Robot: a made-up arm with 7 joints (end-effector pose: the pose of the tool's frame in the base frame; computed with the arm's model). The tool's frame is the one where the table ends.
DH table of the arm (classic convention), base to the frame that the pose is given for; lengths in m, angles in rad. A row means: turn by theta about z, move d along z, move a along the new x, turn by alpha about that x. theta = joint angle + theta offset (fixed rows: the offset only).
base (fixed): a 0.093; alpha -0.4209; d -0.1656; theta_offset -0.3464
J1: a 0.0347; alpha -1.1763; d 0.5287; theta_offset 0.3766
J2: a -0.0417; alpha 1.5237; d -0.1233; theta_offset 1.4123
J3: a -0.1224; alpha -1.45; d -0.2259; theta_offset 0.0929
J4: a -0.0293; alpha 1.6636; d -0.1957; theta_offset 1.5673
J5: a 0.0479; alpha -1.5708; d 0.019; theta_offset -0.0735
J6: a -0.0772; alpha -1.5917; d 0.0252; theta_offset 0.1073
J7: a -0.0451; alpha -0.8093; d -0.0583; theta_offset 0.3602
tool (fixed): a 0; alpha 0; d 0.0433; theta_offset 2.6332
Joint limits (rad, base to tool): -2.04..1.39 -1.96..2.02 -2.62..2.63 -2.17..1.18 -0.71..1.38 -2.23..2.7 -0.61..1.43
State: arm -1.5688 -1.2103 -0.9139 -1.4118 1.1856 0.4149 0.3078
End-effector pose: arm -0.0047 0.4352 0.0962 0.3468 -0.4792 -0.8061 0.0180
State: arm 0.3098 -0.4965 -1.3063 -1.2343 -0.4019 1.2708 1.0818
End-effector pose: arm 0.0417 -0.0436 0.4580 0.8396 -0.4313 0.3298 0.0182
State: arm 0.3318 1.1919 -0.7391 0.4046 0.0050 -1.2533 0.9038
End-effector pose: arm 0.4344 0.0979 0.5256 0.5559 0.0123 0.6156 0.5584
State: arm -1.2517 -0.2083 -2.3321 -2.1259 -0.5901 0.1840 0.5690
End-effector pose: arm 0.2245 0.3483 0.2186 0.2134 -0.8152 0.5340 0.0688
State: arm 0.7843 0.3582 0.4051 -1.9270 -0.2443 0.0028 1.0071
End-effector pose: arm 0.3811 -0.1443 0.4785 0.7823 0.1442 -0.1683 0.5821
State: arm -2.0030 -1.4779 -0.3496 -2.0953 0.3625 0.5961 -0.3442
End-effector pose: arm 0.0383 0.3669 -0.0621 0.1376 -0.6541 -0.7044 0.2387
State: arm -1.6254 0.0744 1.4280 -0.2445 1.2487 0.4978 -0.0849
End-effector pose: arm 0.0511 0.1846 0.0335 0.0742 -0.9547 0.2417 0.1570
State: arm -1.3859 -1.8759 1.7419 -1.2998 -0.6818 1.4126 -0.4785
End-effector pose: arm 0.1186 -0.1555 0.3967 0.7606 0.1142 -0.6134 0.1793
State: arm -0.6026 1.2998 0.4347 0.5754 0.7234 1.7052 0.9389
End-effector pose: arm -0.0507 0.0494 0.6080 0.5451 -0.6540 -0.4441 0.2792
